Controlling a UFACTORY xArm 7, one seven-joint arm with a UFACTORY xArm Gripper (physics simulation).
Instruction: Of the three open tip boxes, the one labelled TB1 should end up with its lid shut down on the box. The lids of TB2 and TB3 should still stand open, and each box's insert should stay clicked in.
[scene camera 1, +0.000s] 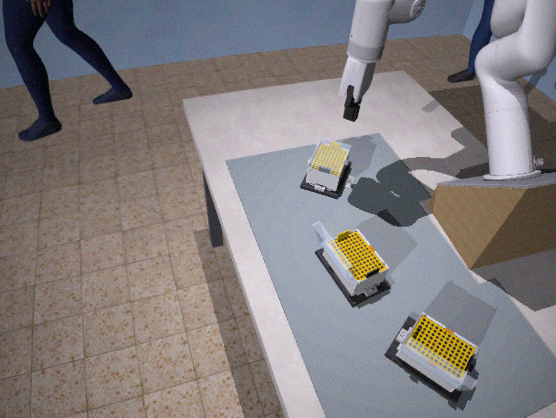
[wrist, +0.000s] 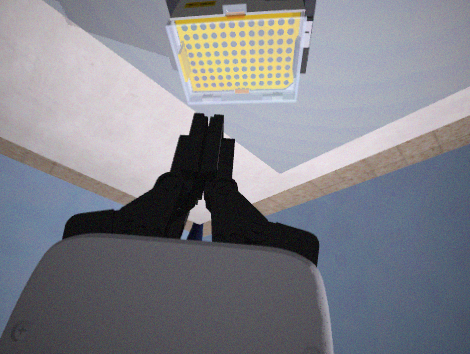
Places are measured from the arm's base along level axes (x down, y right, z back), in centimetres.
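Pixels of known places: gripper, fingertip midpoint: (scene camera 1: 349, 118) (wrist: 210, 132); arm's base, origin of the base link: (scene camera 1: 511, 177).
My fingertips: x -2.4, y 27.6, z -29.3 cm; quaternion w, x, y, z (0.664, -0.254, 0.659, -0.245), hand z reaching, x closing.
For each thing: its middle in the pictures, then the offset to it from my fingertips. Level surfaces: height alone.
- yellow insert, body centre: (wrist: 238, 60) (scene camera 1: 329, 157) dy +1.5, dx +13.1, dz -2.7 cm
- middle tip box, body centre: (scene camera 1: 357, 253) dy -29.1, dx +13.1, dz -10.3 cm
- grey-blue mat, its level: dx +19.6 cm
- pale table, its level: dx +19.9 cm
The far tip box, TB1 (scene camera 1: 320, 180) (wrist: 275, 6), stands upright at the far end of the mat. Its clear lid (scene camera 1: 346, 145) (wrist: 220, 99) lies down over the box top, with the yellow insert (scene camera 1: 329, 159) (wrist: 237, 54) showing through level. A small gap at the latch could not be told. The middle tip box (scene camera 1: 357, 255) and the near tip box (scene camera 1: 442, 345) have their clear lids standing open on their left sides in the scene view, yellow inserts seated; their labels are unreadable. My gripper (scene camera 1: 351, 119) (wrist: 210, 132) is shut and empty, above and beyond TB1, apart from it.
The grey-blue mat (scene camera 1: 270, 200) lies on the pale table (scene camera 1: 240, 120). The arm's base stands on a wooden block (scene camera 1: 485, 215) at the right. Dark block-like holders lie under the boxes. Two people's legs show beyond the table.
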